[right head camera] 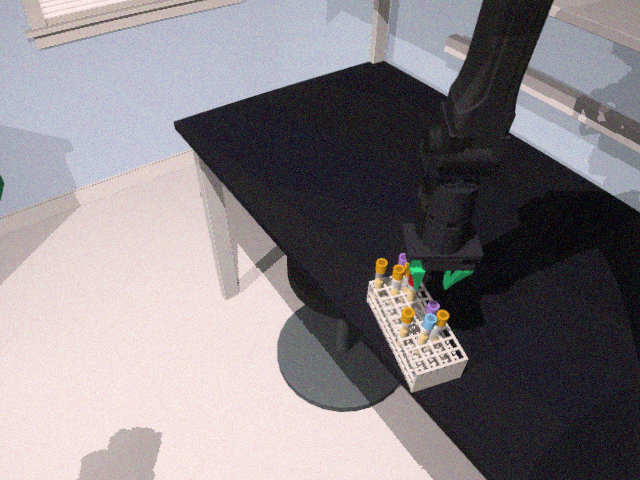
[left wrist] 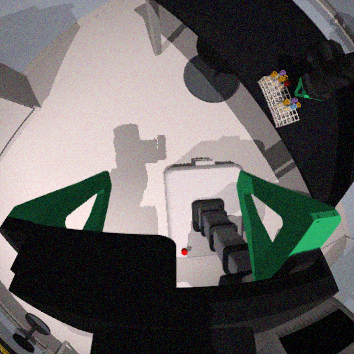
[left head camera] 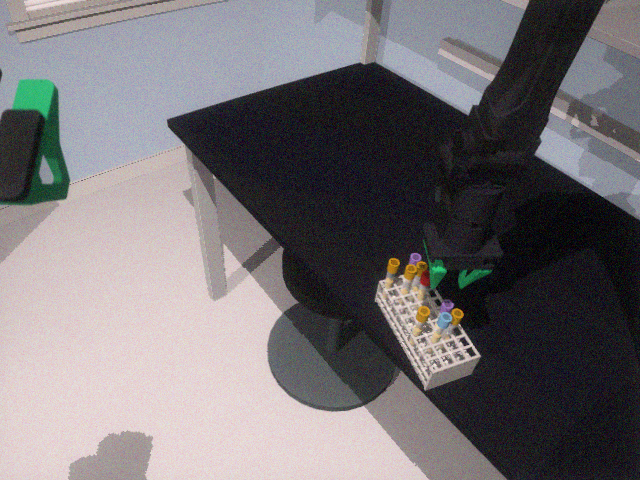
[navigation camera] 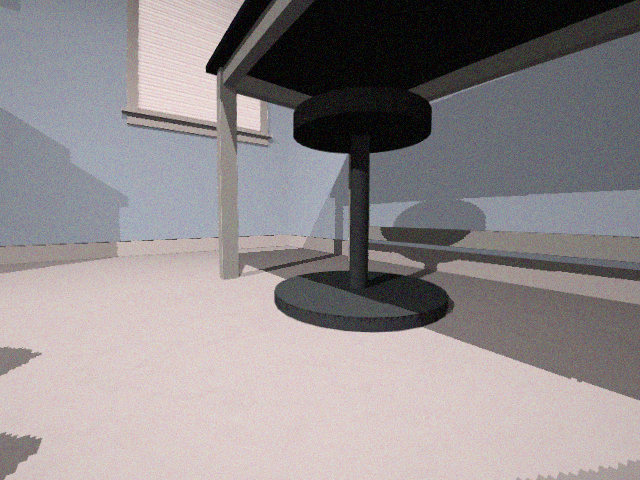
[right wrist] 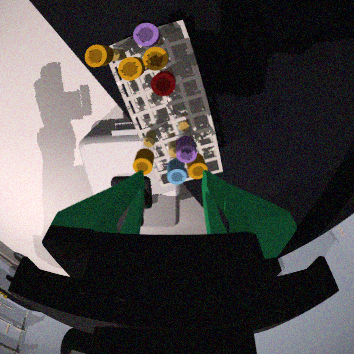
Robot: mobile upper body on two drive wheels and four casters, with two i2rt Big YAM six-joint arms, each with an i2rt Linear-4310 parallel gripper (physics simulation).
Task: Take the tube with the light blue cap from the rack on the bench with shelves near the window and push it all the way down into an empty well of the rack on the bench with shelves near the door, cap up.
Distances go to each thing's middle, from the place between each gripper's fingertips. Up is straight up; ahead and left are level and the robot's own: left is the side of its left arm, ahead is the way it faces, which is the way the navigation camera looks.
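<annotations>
Relative to my left hand, the white tube rack (right head camera: 429,368) is 49 cm below, 23 cm ahead and 43 cm to the right.
My right hand is 13 cm above the white tube rack and 2 cm short of it.
</annotations>
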